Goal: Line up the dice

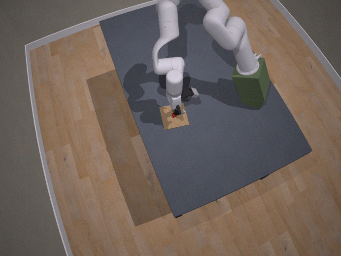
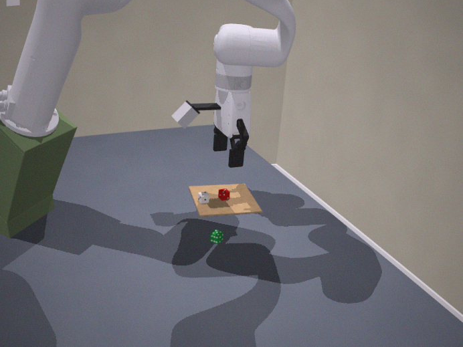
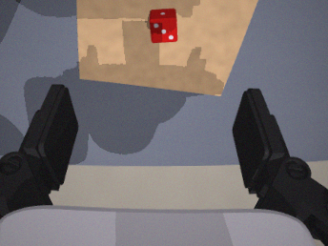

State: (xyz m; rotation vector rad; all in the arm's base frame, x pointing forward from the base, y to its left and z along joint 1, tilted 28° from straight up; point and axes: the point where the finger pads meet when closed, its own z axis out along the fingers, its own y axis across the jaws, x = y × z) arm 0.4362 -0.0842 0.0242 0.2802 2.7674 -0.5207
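The green die lies 110 mm behind my hand, 130 mm to the right of it and 110 mm below it. The rest, counted from my hand: mat (110 mm below); red die (100 mm below); white die (50 mm behind, 10 mm to the left, 100 mm below).
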